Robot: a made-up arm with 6 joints.
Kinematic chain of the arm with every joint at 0, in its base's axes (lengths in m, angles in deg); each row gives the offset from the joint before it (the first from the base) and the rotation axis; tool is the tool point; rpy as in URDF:
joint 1: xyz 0 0 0.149 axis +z
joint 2: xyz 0 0 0 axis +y
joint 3: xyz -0.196 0 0.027 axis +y
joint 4: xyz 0.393 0 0.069 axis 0.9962 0 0.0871
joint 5: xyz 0 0 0 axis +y
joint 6: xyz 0.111 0 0.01 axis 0.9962 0 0.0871
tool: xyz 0 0 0 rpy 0 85 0
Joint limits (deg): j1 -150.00..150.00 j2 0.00..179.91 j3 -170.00..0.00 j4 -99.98..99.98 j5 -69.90..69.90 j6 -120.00..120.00
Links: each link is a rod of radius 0.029 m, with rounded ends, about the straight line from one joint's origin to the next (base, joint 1, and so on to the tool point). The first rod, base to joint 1, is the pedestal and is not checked.
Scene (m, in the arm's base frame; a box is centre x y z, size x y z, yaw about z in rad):
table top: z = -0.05
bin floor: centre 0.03 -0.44 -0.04 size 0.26 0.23 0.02 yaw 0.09
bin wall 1: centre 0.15 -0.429 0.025 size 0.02 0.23 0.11 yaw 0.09
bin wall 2: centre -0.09 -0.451 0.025 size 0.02 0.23 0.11 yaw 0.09
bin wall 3: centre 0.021 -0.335 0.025 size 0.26 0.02 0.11 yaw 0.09
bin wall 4: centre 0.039 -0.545 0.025 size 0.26 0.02 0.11 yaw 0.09
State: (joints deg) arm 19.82 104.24 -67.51 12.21 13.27 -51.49
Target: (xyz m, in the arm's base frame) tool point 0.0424 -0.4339 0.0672
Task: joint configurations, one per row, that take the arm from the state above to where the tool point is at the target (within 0.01 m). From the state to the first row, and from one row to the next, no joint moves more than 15 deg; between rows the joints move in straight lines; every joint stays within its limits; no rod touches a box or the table.
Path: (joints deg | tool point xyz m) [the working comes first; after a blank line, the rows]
Joints at the target: -84.59 88.15 -50.36 1.66 23.30 -51.49
Straight joint move there: touches bin wall 1.

1: 4.90 100.01 -64.99 10.70 15.27 -51.49 | 0.4987 0.0482 0.0897
2: -10.02 95.77 -62.46 9.19 17.26 -51.49 | 0.4847 -0.0803 0.1041
3: -24.94 91.54 -59.94 7.68 19.26 -51.49 | 0.4383 -0.1984 0.1176
4: -39.85 87.31 -57.41 6.18 21.26 -51.49 | 0.3639 -0.2981 0.1300
5: -54.77 83.07 -54.89 4.67 23.25 -51.49 | 0.2678 -0.3731 0.1416
6: -69.69 78.84 -52.36 3.16 25.25 -51.49 | 0.1578 -0.4190 0.1522
7: -84.61 74.61 -49.84 1.65 27.24 -51.49 | 0.0424 -0.4339 0.1618
8: -84.59 88.15 -50.36 1.66 23.30 -51.49 | 0.0424 -0.4339 0.0672

